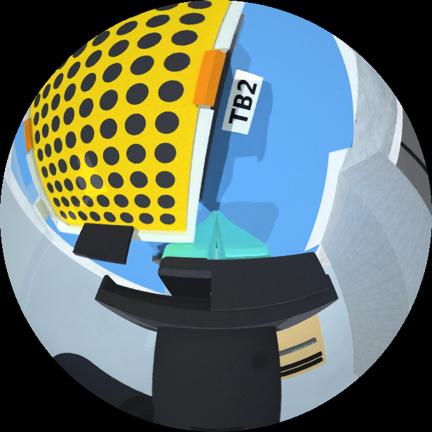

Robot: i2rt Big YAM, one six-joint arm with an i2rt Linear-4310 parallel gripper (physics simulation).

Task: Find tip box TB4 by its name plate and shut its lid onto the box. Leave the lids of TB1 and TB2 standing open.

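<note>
My gripper [216, 216] is shut and empty, its teal fingertips together just below and right of the near corner of tip box TB2. TB2 [197, 170] is a pale box with a yellow, black-holed top [152, 109] and orange side clips, at the upper left. Its name plate [243, 102] lies on the blue surface to its right. A pale, see-through panel [21, 172] shows at its far left side, seemingly its open lid. The name plates of TB4 and TB1 do not show. A small dark edge [157, 258] shows left of the fingers, mostly hidden by the gripper.
A black block [104, 243] juts from the near end of TB2. The blue surface [300, 175] has a white border. A large grey curved body [375, 225] stands at the right. A tan panel with dark bars [305, 345] shows at the lower right.
</note>
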